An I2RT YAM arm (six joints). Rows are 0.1 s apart.
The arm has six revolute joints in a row. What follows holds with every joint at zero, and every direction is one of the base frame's.
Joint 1 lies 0.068 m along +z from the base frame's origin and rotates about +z.
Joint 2 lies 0.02 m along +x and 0.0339 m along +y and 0.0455 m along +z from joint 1 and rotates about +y.
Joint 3 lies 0.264 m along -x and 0.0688 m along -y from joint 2 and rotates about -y.
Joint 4 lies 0.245 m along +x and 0.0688 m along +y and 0.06 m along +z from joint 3 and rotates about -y.
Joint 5 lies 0.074 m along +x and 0.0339 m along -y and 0.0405 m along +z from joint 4 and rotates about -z.
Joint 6 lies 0.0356 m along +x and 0.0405 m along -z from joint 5 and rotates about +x.
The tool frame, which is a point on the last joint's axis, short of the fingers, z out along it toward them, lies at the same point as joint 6; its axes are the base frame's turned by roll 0, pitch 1.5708 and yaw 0 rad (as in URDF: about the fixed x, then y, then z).
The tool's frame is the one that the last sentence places.
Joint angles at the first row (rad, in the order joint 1, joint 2, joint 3, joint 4, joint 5, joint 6):
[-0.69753 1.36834 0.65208 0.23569 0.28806 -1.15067]
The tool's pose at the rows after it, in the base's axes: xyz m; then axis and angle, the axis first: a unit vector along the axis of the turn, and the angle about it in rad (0 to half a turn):
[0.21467 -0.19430 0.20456 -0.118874 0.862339 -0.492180 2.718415]
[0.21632 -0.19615 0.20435 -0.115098 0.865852 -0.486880 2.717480]
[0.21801 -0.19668 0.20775 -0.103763 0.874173 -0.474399 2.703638]
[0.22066 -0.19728 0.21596 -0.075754 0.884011 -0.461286 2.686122]
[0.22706 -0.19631 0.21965 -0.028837 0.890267 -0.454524 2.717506]
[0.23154 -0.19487 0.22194 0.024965 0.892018 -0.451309 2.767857]
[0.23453 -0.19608 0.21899 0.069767 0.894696 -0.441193 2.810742]
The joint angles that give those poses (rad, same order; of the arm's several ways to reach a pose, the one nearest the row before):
[-0.70092 1.38289 0.65721 0.23900 0.28618 -1.14799]
[-0.70246 1.39380 0.66956 0.22664 0.28322 -1.13597]
[-0.70120 1.39326 0.69308 0.18209 0.27392 -1.09732]
[-0.69627 1.38836 0.73399 0.11430 0.27997 -1.02653]
[-0.67100 1.40632 0.77981 0.04163 0.36090 -0.93114]
[-0.64735 1.42469 0.82307 -0.04198 0.46014 -0.82452]
[-0.63837 1.45496 0.85764 -0.11508 0.52071 -0.72538]

